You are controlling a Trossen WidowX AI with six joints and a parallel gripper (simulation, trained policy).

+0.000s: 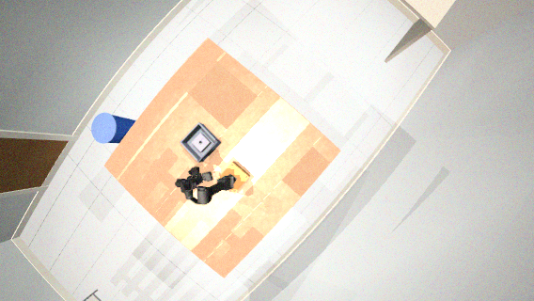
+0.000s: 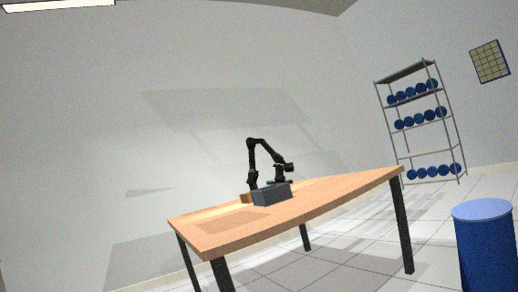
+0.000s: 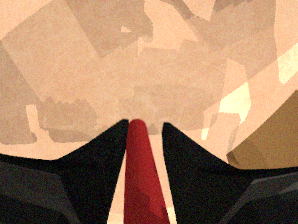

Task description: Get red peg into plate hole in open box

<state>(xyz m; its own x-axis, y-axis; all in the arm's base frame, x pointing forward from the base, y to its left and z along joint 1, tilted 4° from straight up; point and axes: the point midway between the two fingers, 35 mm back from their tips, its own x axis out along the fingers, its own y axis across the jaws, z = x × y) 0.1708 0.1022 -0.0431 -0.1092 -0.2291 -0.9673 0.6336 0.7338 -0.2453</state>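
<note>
Right now the red peg is 3 cm above my gripper tip and 1 cm to the left of it. From my gripper tip the other things lie so: grey box: 18 cm to the right, 14 cm ahead, 2 cm above; then holed plate: 18 cm to the right, 14 cm ahead, 4 cm above.
</note>
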